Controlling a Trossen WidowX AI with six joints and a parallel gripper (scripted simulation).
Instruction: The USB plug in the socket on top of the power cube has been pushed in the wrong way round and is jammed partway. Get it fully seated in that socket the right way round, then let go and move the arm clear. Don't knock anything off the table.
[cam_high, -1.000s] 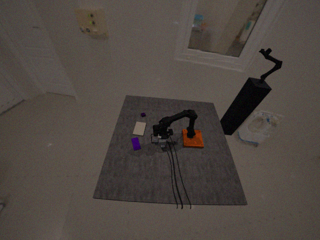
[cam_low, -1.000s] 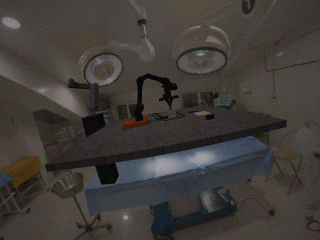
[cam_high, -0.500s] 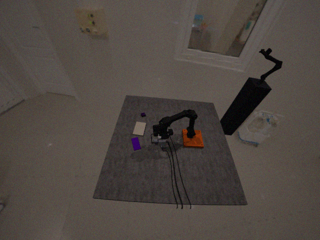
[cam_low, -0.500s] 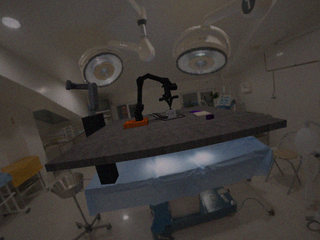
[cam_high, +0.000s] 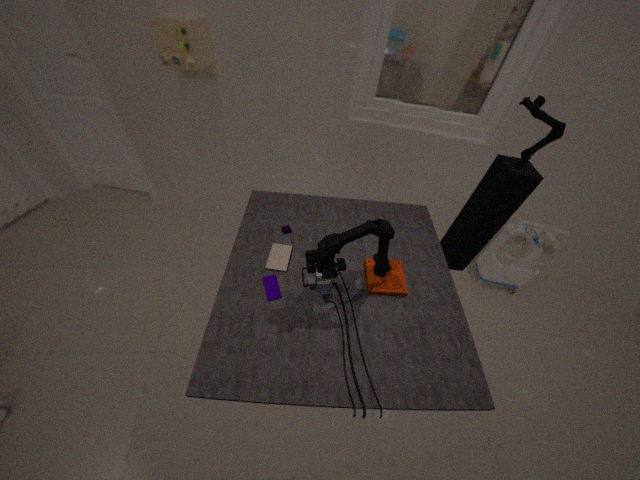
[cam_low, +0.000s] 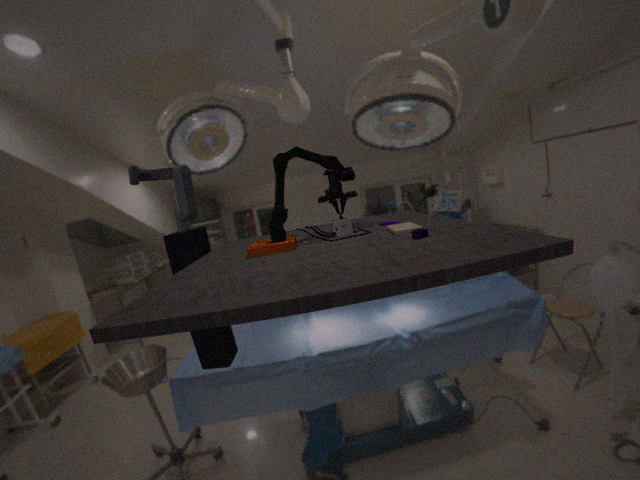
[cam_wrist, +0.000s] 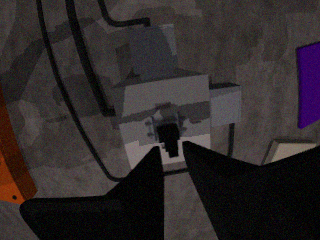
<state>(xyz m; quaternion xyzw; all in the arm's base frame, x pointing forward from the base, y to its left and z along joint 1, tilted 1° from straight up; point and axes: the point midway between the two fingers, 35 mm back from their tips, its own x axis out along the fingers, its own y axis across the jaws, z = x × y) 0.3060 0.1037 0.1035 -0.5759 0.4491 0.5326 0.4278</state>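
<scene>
Now: the black USB plug 1 cm below my gripper tip. The rest, counted from my gripper tip: cream card 26 cm ahead, 13 cm to the right, 9 cm below; then small purple cube 26 cm ahead, 35 cm to the right, 9 cm below; then purple flat card 26 cm ahead, 6 cm to the left, 10 cm below.
</scene>
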